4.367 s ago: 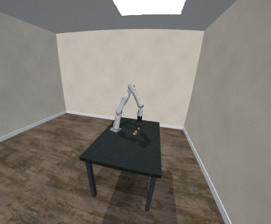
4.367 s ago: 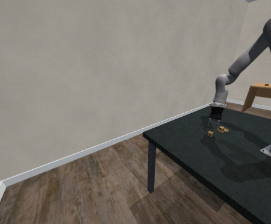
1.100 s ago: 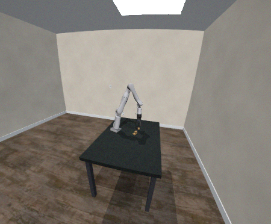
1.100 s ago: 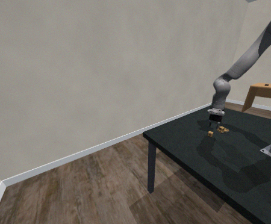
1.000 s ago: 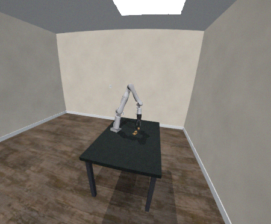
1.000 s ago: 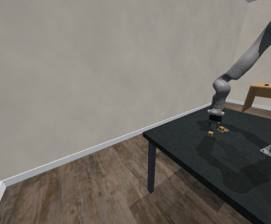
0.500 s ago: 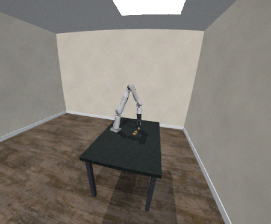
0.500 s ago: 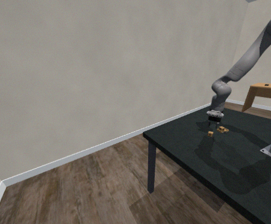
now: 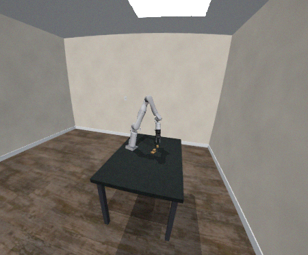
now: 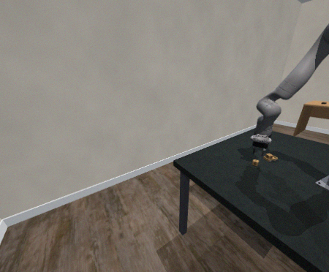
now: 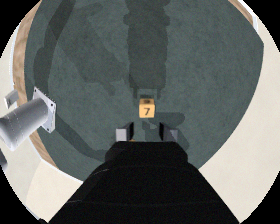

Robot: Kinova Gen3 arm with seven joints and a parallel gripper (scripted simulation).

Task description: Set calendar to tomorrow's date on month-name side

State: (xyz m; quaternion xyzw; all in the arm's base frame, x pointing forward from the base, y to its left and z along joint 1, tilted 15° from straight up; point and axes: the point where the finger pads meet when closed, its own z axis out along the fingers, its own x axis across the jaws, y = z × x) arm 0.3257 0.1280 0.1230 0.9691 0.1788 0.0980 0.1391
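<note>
The wooden date cube is 80 mm below my hand.
</note>
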